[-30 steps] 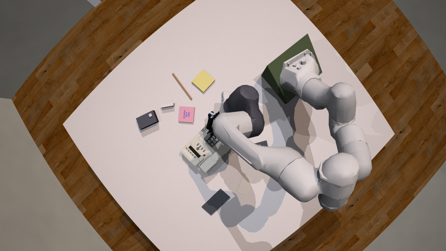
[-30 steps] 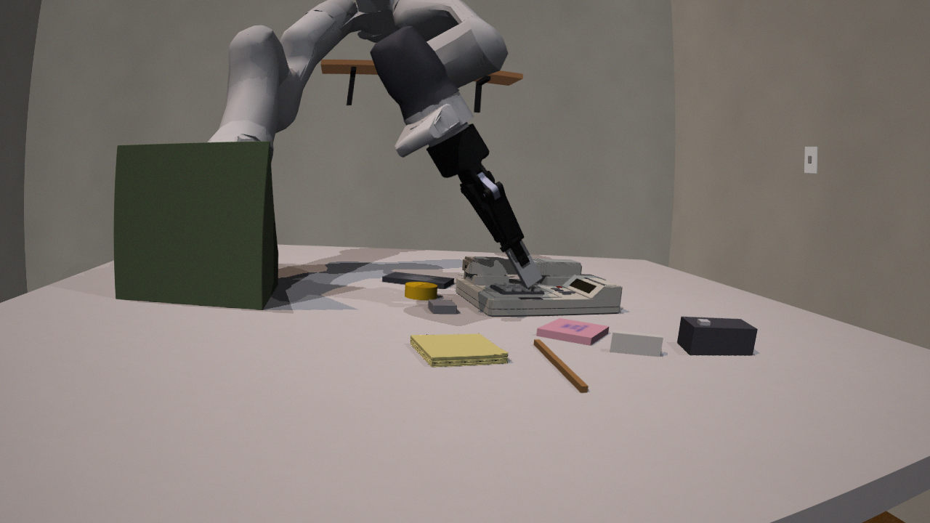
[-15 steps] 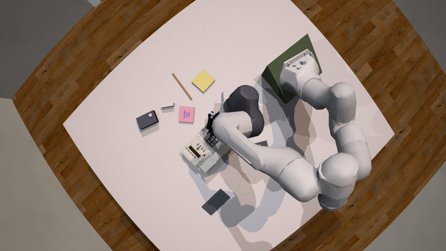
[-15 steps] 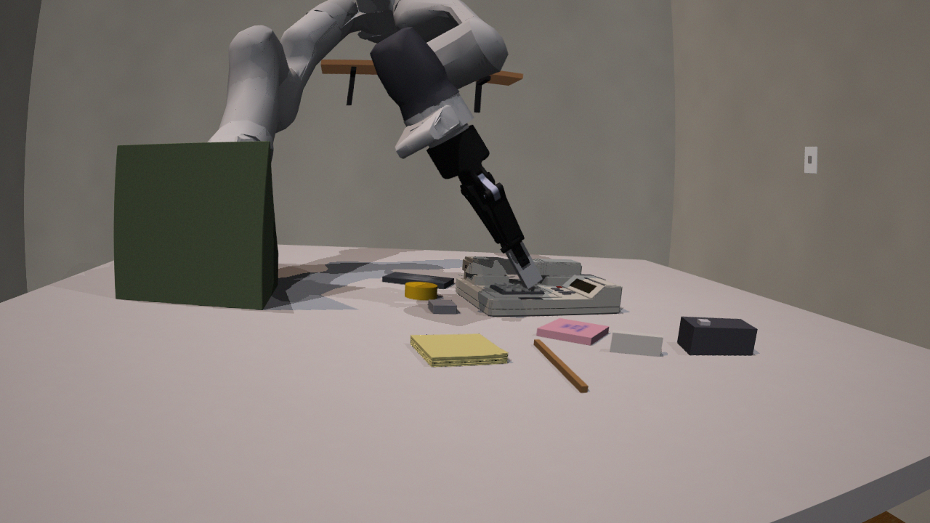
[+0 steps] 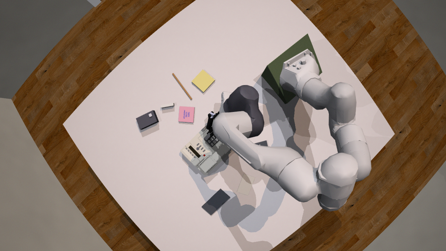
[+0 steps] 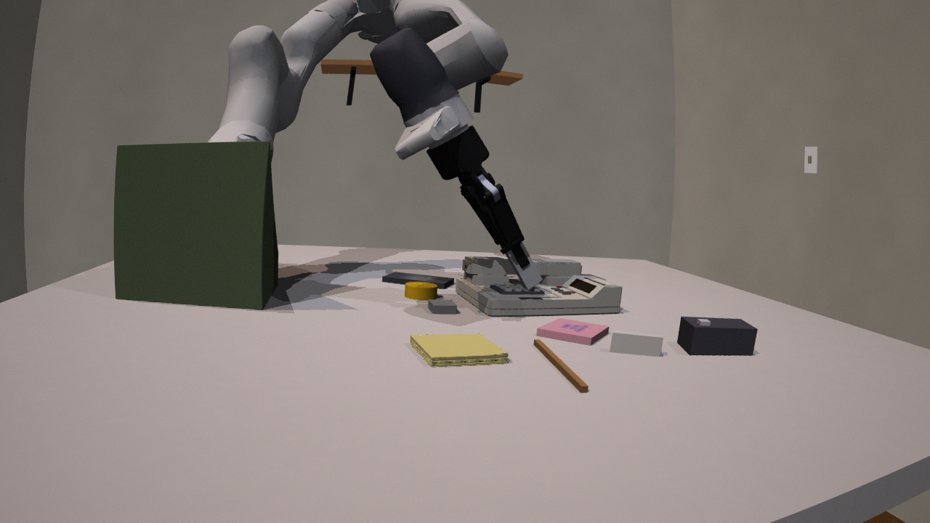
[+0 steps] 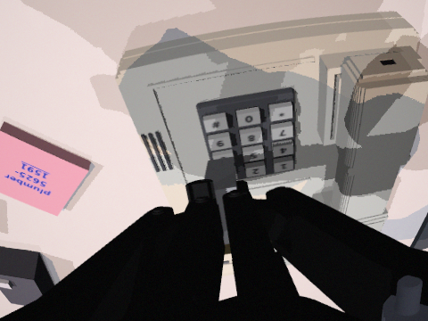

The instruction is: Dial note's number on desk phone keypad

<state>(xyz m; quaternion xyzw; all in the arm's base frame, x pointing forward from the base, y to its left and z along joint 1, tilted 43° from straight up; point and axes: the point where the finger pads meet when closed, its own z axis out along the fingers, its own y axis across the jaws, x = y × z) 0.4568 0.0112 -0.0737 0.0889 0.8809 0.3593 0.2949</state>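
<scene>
Right now the handset is 10 cm to the left of my hand, 3 cm ahead of it and 2 cm below it. From my hand the other things lie so: pink note: 15 cm to the right, 6 cm below, 3 cm ahead; then grey block: 12 cm behind, 6 cm below, 2 cm to the right; then white block: 24 cm to the right, 7 cm ahead, 5 cm below.
</scene>
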